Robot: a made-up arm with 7 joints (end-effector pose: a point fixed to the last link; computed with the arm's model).
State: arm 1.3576 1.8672 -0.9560 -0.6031 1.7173 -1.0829 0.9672
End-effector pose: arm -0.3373 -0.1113 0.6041 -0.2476 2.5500 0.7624
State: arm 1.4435 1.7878 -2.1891 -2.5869 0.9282 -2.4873 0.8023
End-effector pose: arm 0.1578 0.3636 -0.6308 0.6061 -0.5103 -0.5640
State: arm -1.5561 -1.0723 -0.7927 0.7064 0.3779 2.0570 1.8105
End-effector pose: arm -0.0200 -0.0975 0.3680 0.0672 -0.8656 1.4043
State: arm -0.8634 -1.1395 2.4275 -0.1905 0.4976 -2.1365 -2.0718
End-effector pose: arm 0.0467 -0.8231 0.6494 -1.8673 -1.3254 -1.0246
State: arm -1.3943 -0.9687 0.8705 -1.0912 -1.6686 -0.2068 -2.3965
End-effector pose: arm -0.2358 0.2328 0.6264 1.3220 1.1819 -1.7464
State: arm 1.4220 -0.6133 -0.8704 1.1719 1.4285 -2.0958 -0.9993
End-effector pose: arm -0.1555 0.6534 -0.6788 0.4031 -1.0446 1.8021
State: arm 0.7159 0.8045 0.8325 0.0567 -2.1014 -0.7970 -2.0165
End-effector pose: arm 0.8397 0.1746 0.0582 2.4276 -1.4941 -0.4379
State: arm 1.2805 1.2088 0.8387 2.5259 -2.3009 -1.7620 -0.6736
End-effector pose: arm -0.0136 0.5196 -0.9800 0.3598 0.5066 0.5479
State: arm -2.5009 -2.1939 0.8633 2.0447 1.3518 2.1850 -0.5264
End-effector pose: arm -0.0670 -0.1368 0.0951 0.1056 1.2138 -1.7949
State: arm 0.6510 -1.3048 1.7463 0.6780 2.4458 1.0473 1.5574
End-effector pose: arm 0.0719 -0.0090 -0.6989 -0.9583 1.2894 -1.8444
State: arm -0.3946 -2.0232 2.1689 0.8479 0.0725 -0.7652 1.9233
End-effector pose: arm 0.4312 -0.6599 0.4271 2.7234 -0.4272 -1.3918
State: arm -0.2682 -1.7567 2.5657 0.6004 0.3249 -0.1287 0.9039
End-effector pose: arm 0.4586 -0.5439 0.4649 1.8711 -0.9884 -0.7430
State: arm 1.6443 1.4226 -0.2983 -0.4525 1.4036 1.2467 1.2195
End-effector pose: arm 0.5600 0.1130 -0.0150 0.5903 0.0540 -1.4264
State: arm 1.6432 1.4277 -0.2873 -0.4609 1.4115 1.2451 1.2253
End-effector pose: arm 0.5597 0.1140 -0.0124 0.6012 0.0575 -1.4293
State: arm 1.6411 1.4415 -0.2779 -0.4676 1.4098 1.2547 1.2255
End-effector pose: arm 0.5549 0.1184 -0.0065 0.6118 0.0596 -1.4140
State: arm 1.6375 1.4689 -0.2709 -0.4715 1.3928 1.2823 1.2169
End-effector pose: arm 0.5428 0.1282 0.0043 0.6208 0.0588 -1.3697
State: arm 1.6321 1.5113 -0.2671 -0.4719 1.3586 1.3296 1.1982
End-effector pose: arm 0.5215 0.1431 0.0193 0.6248 0.0525 -1.2933
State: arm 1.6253 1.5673 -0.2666 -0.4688 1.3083 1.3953 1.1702
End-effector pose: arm 0.4904 0.1617 0.0359 0.6193 0.0391 -1.1877
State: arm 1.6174 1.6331 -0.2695 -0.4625 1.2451 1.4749 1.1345
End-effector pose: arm 0.4507 0.1810 0.0504 0.5998 0.0175 -1.0611
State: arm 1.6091 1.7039 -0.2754 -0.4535 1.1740 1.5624 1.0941
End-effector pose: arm 0.4053 0.1980 0.0595 0.5641 -0.0109 -0.9255
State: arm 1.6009 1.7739 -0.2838 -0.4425 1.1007 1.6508 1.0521
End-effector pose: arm 0.3589 0.2103 0.0616 0.5140 -0.0429 -0.7935
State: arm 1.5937 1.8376 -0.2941 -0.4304 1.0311 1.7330 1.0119
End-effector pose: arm 0.3164 0.2169 0.0576 0.4557 -0.0740 -0.6765
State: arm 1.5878 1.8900 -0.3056 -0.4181 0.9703 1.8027 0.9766
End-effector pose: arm 0.2815 0.2186 0.0499 0.3971 -0.1004 -0.5824
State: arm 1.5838 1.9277 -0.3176 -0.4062 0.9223 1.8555 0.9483
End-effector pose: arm 0.2564 0.2172 0.0415 0.3466 -0.1190 -0.5152
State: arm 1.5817 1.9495 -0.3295 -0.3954 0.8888 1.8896 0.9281
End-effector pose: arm 0.2415 0.2149 0.0346 0.3095 -0.1291 -0.4745
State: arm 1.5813 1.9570 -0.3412 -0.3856 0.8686 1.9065 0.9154
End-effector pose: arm 0.2352 0.2128 0.0300 0.2869 -0.1320 -0.4564
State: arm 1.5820 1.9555 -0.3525 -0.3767 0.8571 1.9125 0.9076
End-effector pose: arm 0.2342 0.2113 0.0271 0.2741 -0.1303 -0.4521
